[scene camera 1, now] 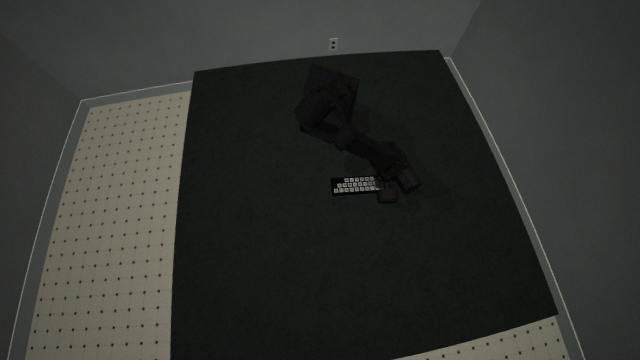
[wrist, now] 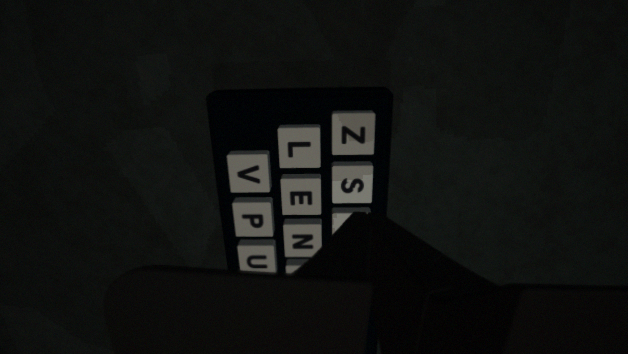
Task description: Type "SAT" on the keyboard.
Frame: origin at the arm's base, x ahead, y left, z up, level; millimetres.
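Seen in the pictures: gripper, between the fingertips: (scene camera 1: 378, 185) (wrist: 365, 226); arm's base, origin of its link: (scene camera 1: 341, 88).
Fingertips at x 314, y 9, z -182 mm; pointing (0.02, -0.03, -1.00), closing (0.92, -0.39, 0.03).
Offsets run from my fingertips to a thing's middle. Level surfaces: height alone.
The black keyboard {33 mm down, 42 mm back, 52 mm right} (scene camera 1: 335, 181) (wrist: 240, 112) has pale square keys in three rows. In the wrist view its letters appear turned sideways. The S key {27 mm down, 1 mm back, 4 mm left} (wrist: 352, 184) lies fully in view, between the Z key {27 mm down, 6 mm ahead, 22 mm left} (wrist: 353, 134) and a partly covered key {27 mm down, 7 mm back, 14 mm right} (wrist: 342, 221) whose letter is hidden. My gripper (scene camera 1: 378, 186) (wrist: 365, 226) is shut and empty. In the wrist view its dark tips overlap that covered key, just below S; whether they touch it I cannot tell. No A or T key can be read, and my gripper hides part of the keyboard.
The L key {27 mm down, 14 mm back, 24 mm left} (wrist: 299, 147), E key {27 mm down, 20 mm back, 6 mm left} (wrist: 301, 195), N key {27 mm down, 27 mm back, 12 mm right} (wrist: 302, 239), V key {27 mm down, 35 mm back, 22 mm left} (wrist: 248, 172), P key {27 mm down, 42 mm back, 4 mm left} (wrist: 253, 218) and U key {27 mm down, 48 mm back, 14 mm right} (wrist: 257, 258) show beside my fingers. The keyboard lies on a dark table {41 mm down} (scene camera 1: 280, 260). My arm (scene camera 1: 357, 143) reaches over from the back.
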